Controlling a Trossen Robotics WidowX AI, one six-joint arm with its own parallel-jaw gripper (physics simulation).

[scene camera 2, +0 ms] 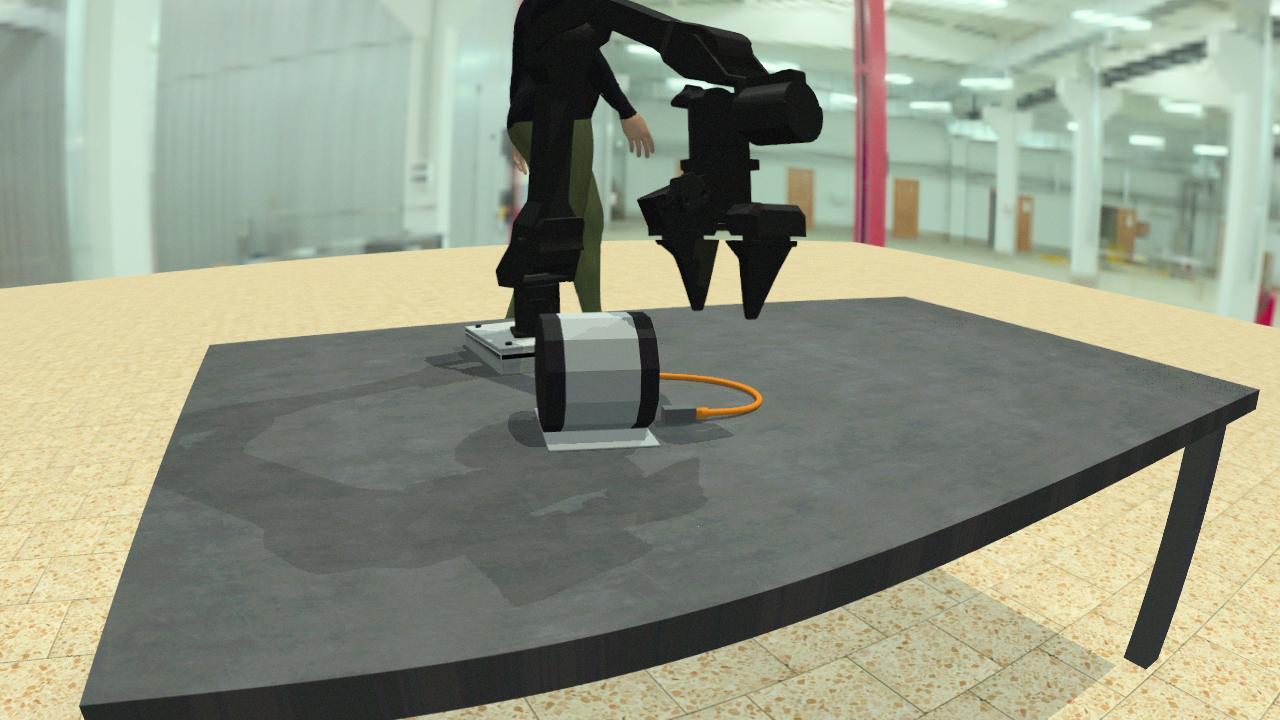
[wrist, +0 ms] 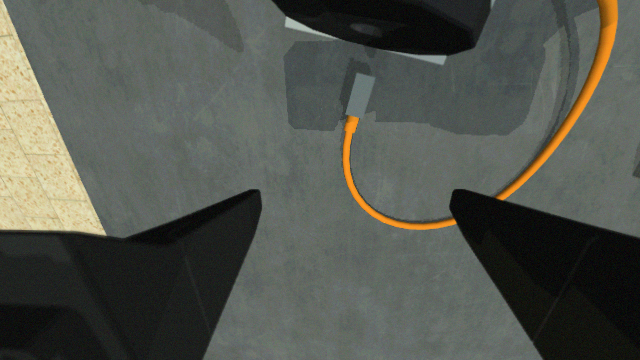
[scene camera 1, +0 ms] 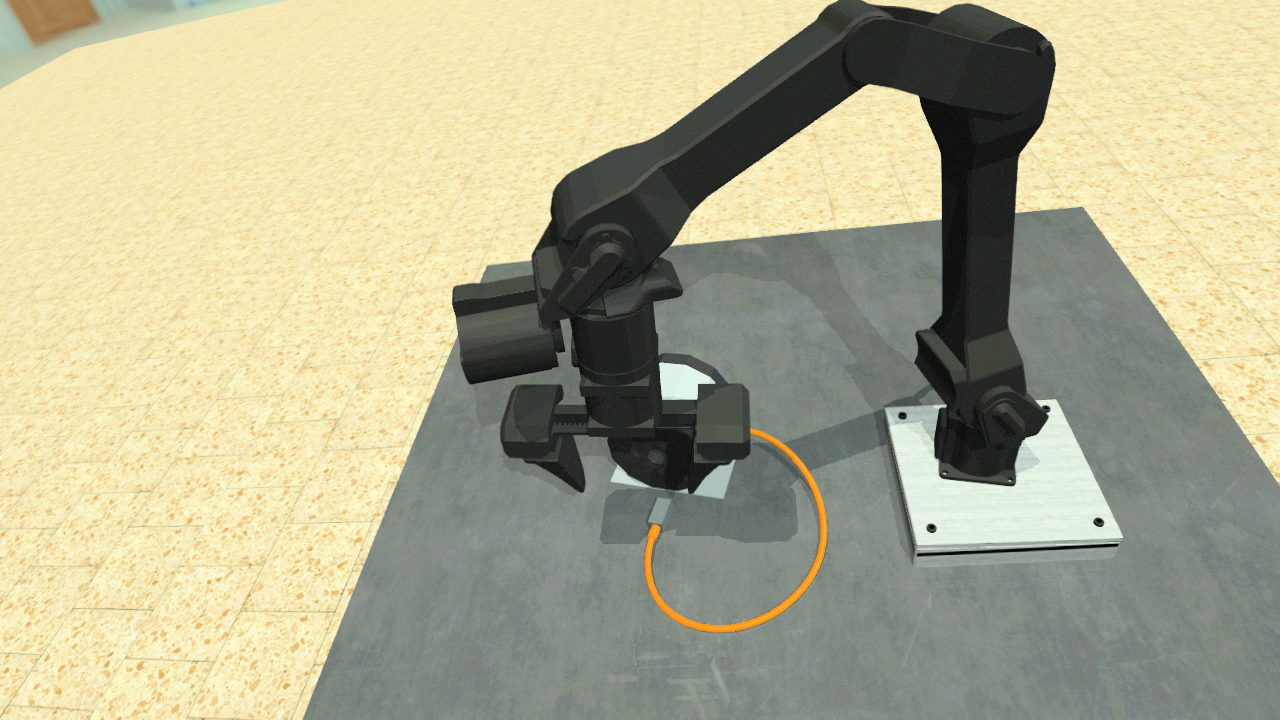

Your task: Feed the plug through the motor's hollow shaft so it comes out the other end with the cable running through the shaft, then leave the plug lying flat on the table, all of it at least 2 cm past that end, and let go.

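Pixels of known places: gripper, fingertip midpoint: [scene camera 2: 723, 314] [wrist: 354, 198] [scene camera 1: 636, 489]; arm's base at its link origin: [scene camera 1: 975, 456].
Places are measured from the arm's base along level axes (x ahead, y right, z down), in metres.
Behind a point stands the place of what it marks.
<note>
The motor [scene camera 1: 689, 380] @[x 0.265, y 0.003, z -0.067 m] [scene camera 2: 597, 371] @[x 0.336, y -0.004, z -0.034 m] [wrist: 425, 36] @[x 0.262, y -0.059, z -0.036 m] is a pale drum with black ends, lying on its side on a light base plate [scene camera 1: 716, 484] @[x 0.238, y -0.044, z 0.028 m] [scene camera 2: 601, 440] @[x 0.328, y -0.009, z 0.029 m]. The grey plug [scene camera 1: 659, 511] @[x 0.282, y -0.093, z 0.017 m] [scene camera 2: 679, 414] @[x 0.290, y -0.091, z 0.022 m] [wrist: 360, 95] @[x 0.282, y -0.091, z 0.017 m] is outside the shaft, low over or on the table, close to one black end face and pointing roughly towards it. The orange cable [scene camera 1: 824, 519] @[x 0.129, y -0.078, z 0.018 m] [scene camera 2: 759, 398] @[x 0.247, y -0.189, z 0.024 m] [wrist: 420, 226] @[x 0.197, y -0.193, z 0.025 m] loops from the plug round to behind the motor, where its far end is hidden. My gripper [scene camera 1: 636, 490] @[x 0.278, y -0.133, z -0.068 m] [scene camera 2: 725, 313] @[x 0.278, y -0.133, z -0.068 m] [wrist: 354, 198] @[x 0.278, y -0.133, z -0.068 m] is open and empty, well above the table, on the plug's side of the motor.
The dark grey table [scene camera 1: 519, 644] @[x 0.372, y -0.243, z 0.031 m] [scene camera 2: 850, 501] @[x 0.500, y -0.157, z 0.031 m] [wrist: 320, 310] @[x 0.266, y -0.345, z 0.031 m] carries the arm's white base plate [scene camera 1: 1011, 528] @[x -0.026, y -0.079, z -0.002 m] [scene camera 2: 483, 340] @[x 0.013, y 0.070, z 0.005 m]. In the wrist view the table's edge is at the left, with tiled floor beyond. A person stands behind the arm in scene camera 2.
</note>
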